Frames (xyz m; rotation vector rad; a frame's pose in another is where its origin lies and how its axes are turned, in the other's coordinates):
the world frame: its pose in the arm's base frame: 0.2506 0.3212 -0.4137 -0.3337 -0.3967 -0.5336
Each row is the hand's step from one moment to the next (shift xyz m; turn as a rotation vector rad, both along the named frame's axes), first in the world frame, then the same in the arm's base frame.
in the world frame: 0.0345 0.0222 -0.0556 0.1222 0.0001 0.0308
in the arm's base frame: 0.0548 -0.0191 -0.0376 0.0880 -0.0391 0.0813
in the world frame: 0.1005 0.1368 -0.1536 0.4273 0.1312 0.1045
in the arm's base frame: 0.1968 0.0063 -0.1168 0.3803 -0.0319 0.2551
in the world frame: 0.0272 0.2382 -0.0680 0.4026 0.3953 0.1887
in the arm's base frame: 0.1710 0.1541 -0.0954 0.4825 0.2268 0.2640
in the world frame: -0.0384 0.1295 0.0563 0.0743 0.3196 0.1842
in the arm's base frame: 0.0252 0.1440 0.0057 0.1832 0.3023 0.1289
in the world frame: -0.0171 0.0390 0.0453 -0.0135 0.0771 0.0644
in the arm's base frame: -0.0046 0.0572 0.0240 0.0139 0.0943 0.0345
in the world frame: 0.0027 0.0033 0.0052 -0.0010 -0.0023 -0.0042
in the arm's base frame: 0.0025 0.0036 0.0051 -0.0009 -0.0031 -0.0036
